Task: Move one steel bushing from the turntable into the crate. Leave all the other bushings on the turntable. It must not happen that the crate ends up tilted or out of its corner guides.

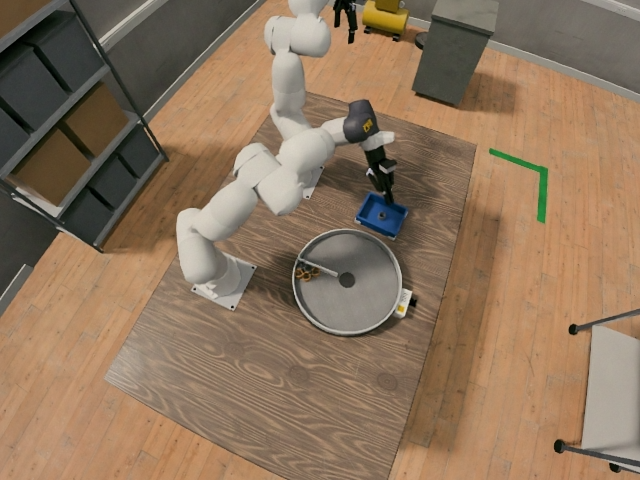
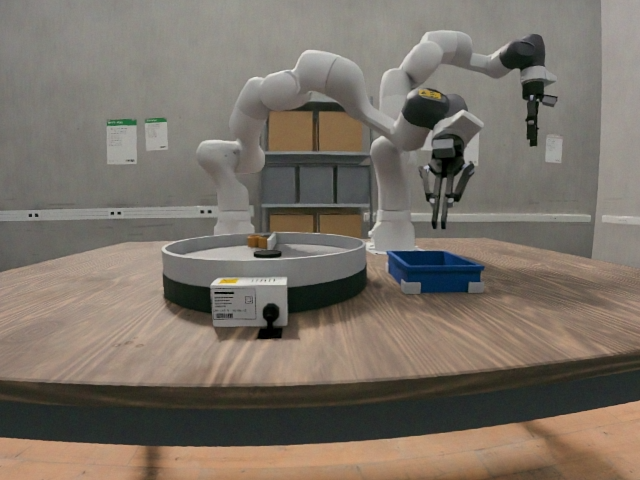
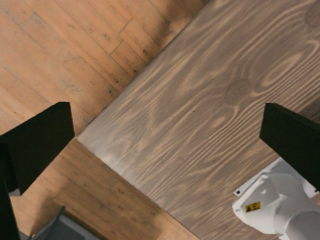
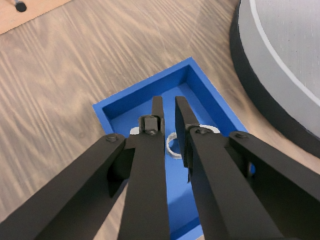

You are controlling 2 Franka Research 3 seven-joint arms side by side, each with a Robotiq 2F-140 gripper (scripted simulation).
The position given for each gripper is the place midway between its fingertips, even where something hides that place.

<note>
In view: the left gripper [image 2: 532, 142], the right gripper [image 2: 438, 225] and a blue crate [image 2: 433, 279].
The blue crate shows as well in image 1 [image 1: 395, 213]. The left gripper is seen too in image 3 [image 3: 168, 119]. The right gripper also shows in image 1 [image 1: 390, 203] and in image 4 [image 4: 168, 111]. Image 3 misses the blue crate: it is out of frame.
</note>
